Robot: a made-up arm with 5 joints.
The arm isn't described. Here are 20 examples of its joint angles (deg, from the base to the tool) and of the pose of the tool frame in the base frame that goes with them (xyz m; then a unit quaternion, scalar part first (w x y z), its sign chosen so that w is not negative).
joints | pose
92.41 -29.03 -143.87 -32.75 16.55 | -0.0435 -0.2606 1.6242 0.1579 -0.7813 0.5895 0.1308
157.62 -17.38 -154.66 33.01 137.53 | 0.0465 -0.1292 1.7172 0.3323 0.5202 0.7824 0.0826
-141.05 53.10 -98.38 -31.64 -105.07 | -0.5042 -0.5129 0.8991 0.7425 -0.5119 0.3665 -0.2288
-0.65 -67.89 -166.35 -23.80 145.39 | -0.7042 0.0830 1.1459 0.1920 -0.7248 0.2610 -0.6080
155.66 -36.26 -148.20 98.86 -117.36 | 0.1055 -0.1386 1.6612 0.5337 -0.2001 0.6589 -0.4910
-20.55 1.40 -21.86 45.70 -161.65 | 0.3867 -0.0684 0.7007 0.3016 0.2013 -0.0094 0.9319
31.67 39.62 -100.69 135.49 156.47 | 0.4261 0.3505 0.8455 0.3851 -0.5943 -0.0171 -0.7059
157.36 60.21 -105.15 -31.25 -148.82 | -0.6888 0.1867 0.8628 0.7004 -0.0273 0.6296 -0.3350
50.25 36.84 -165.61 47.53 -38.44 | 0.3120 0.4375 1.4962 0.5395 0.0382 -0.6428 0.5424
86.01 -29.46 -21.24 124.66 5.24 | -0.0339 0.2370 0.8935 0.5853 -0.4303 0.4393 0.5285
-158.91 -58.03 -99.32 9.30 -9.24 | 0.1763 -0.0070 1.6467 0.0757 -0.9544 -0.0712 -0.2799
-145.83 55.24 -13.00 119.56 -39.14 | 0.0961 -0.0177 0.6816 0.1036 0.9865 -0.0667 -0.1082
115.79 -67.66 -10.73 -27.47 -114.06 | -0.1685 0.1829 1.2441 0.2551 0.0169 0.8048 -0.5357
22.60 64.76 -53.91 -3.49 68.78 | 0.2988 0.1875 0.4452 0.9269 -0.0430 0.0633 -0.3673
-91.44 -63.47 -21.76 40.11 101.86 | 0.0803 -0.3462 1.1678 0.0760 -0.0404 0.3798 0.9210
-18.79 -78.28 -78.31 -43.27 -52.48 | -0.2735 0.1373 1.4973 0.1534 0.5932 0.7874 0.0680
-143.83 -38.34 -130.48 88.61 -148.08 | 0.0779 -0.0615 1.6695 0.7525 -0.3507 0.5556 0.0454
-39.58 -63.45 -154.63 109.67 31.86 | -0.3222 0.3365 1.4464 0.4968 -0.0729 -0.7978 -0.3338
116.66 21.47 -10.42 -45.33 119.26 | -0.2101 0.2185 0.6857 0.9545 0.2593 0.1471 0.0087
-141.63 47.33 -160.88 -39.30 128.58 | -0.3359 -0.3981 1.4143 0.1464 0.1324 0.9642 0.1768
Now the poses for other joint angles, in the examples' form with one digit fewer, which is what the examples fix.
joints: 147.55 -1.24 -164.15 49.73 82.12
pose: -0.119 -0.029 1.695 0.438 0.770 0.341 0.314
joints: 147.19 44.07 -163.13 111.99 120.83
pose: -0.557 0.243 1.259 0.965 0.037 0.057 0.254
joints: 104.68 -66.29 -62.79 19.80 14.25
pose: -0.073 0.054 1.532 0.407 0.682 -0.428 0.431
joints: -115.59 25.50 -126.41 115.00 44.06
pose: -0.191 -0.578 1.189 0.200 0.090 0.106 -0.970
